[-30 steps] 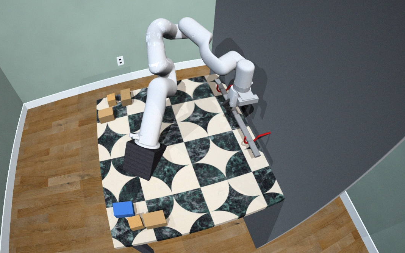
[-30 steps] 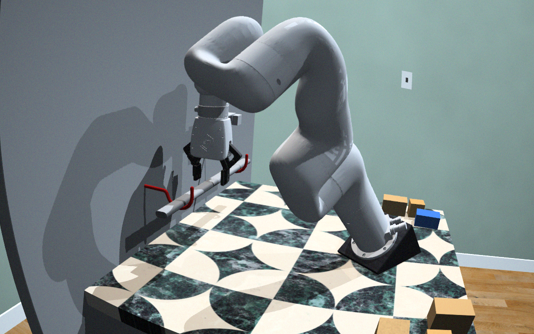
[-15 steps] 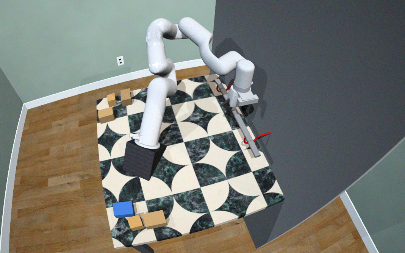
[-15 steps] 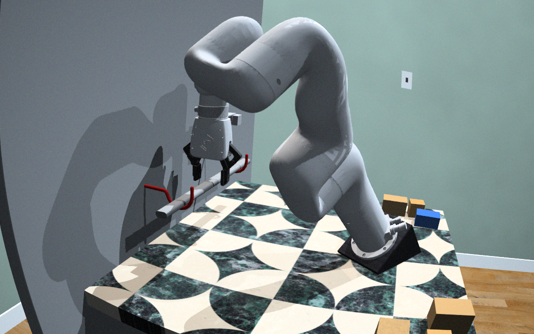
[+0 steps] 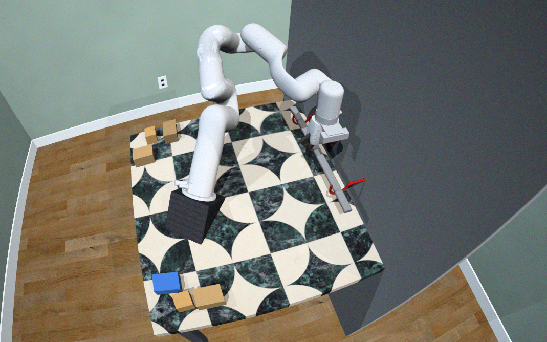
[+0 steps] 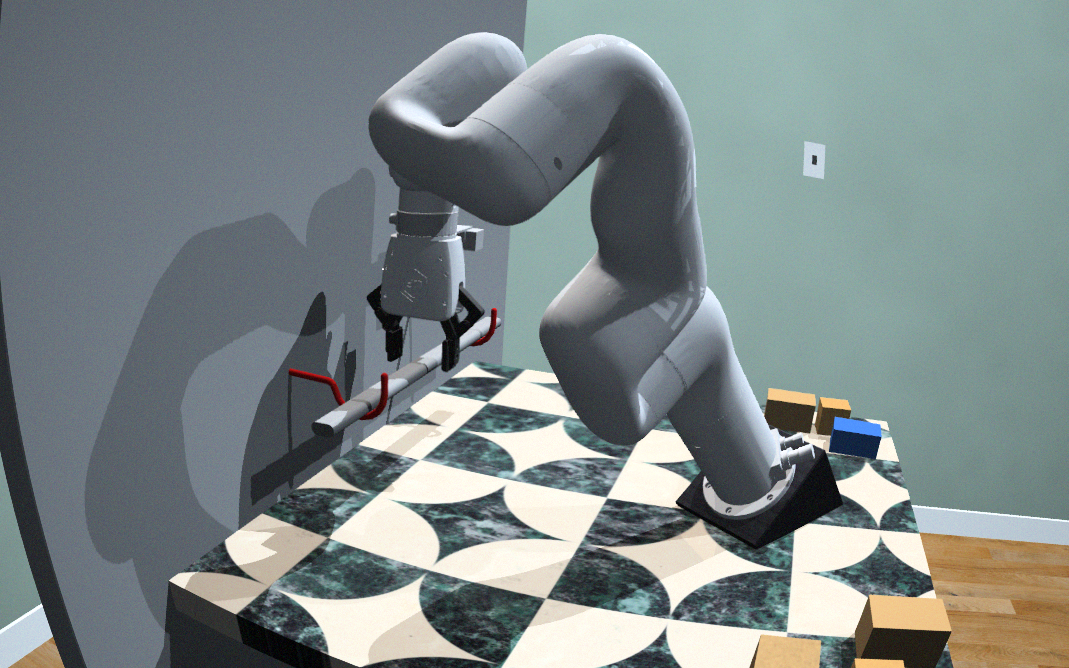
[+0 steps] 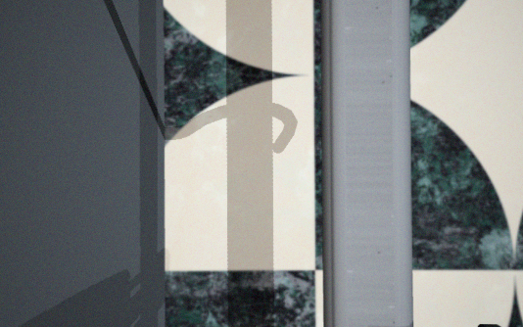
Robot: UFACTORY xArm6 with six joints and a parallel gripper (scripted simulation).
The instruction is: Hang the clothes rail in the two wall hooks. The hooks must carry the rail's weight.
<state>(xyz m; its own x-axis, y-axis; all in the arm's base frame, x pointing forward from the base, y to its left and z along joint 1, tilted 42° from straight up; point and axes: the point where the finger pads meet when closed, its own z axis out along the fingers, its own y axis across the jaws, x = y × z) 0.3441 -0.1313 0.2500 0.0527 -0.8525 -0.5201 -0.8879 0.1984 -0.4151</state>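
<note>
My hand is 2 cm above the grey clothes rail. Also, from my hand: blue block 60 cm behind, 32 cm to the right, 13 cm below; dark wall panel 12 cm ahead, 1 cm to the left, 27 cm above.
</note>
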